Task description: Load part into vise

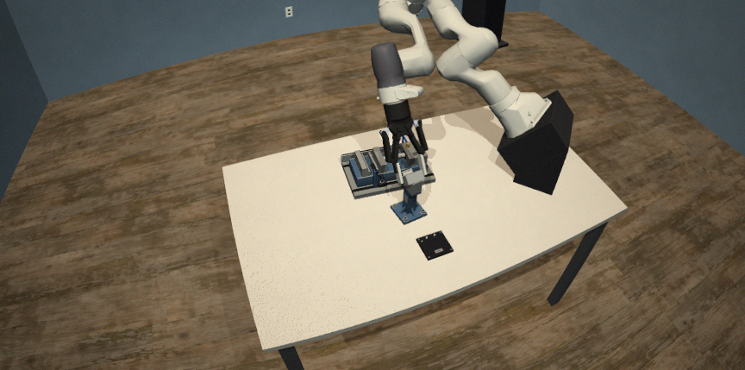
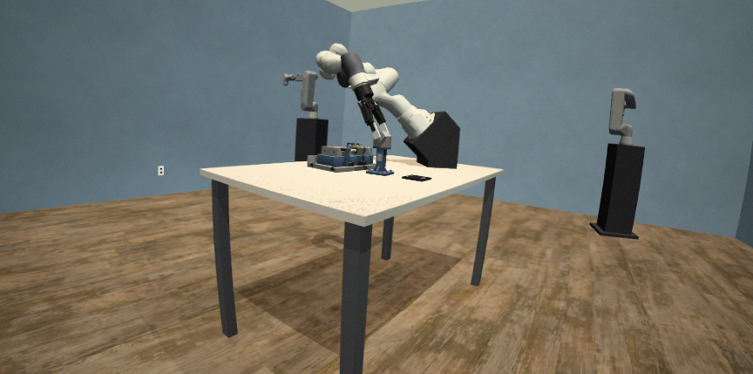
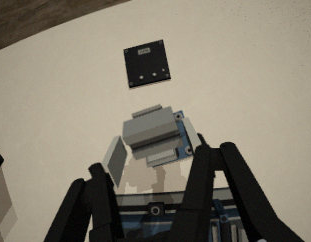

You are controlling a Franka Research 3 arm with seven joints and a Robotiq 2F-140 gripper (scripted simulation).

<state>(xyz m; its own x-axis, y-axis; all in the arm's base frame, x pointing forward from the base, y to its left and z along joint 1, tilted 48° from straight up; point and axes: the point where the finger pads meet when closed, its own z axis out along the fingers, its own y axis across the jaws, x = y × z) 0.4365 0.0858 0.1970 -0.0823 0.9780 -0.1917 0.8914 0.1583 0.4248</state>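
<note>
Now: hand 10 mm to the right of the part and 10 mm above it. The rest, counted from my hand: black infeed plate: 180 mm to the left, 170 mm below, 30 mm ahead; then vise: 170 mm to the right, 140 mm below, 50 mm behind; then air cylinder: 150 mm to the right, 140 mm behind, 100 mm below.
</note>
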